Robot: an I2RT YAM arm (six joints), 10 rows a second.
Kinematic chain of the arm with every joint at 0, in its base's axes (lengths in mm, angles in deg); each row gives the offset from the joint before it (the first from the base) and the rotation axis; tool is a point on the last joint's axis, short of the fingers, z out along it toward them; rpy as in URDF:
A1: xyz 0 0 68 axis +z
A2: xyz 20 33.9 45.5 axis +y
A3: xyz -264 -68.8 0 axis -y
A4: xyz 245 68.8 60 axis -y
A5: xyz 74 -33.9 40.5 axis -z
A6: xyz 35.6 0 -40.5 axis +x
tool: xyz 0 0 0 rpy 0 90 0
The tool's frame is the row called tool.
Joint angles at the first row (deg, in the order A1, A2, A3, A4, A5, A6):
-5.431 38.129 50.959 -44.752 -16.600 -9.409
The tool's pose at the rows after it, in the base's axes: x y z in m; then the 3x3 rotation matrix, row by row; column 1 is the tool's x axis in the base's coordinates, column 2 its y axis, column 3 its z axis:
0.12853 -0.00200 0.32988; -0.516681 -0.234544 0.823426; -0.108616 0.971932 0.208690; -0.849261 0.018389 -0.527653
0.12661 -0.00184 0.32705; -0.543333 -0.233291 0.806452; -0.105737 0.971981 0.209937; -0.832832 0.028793 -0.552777
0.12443 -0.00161 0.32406; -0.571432 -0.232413 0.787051; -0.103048 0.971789 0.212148; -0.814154 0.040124 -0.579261
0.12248 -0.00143 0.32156; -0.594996 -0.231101 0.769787; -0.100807 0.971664 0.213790; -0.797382 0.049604 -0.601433
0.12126 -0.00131 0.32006; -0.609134 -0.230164 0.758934; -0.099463 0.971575 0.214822; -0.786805 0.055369 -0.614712
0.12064 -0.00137 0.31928; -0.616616 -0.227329 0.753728; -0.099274 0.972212 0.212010; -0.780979 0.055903 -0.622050
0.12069 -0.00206 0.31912; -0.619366 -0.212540 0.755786; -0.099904 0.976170 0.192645; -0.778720 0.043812 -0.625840
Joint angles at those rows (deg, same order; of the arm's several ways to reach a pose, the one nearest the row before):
-5.429 38.129 50.959 -46.238 -16.598 -9.430
-5.434 38.129 50.959 -48.053 -16.581 -9.411
-5.429 38.130 50.960 -50.019 -16.598 -9.408
-5.432 38.130 50.960 -51.703 -16.601 -9.410
-5.430 38.130 50.959 -52.729 -16.599 -9.408
-5.430 38.130 50.959 -53.253 -16.403 -9.431
-5.432 38.129 50.958 -53.276 -15.268 -9.432

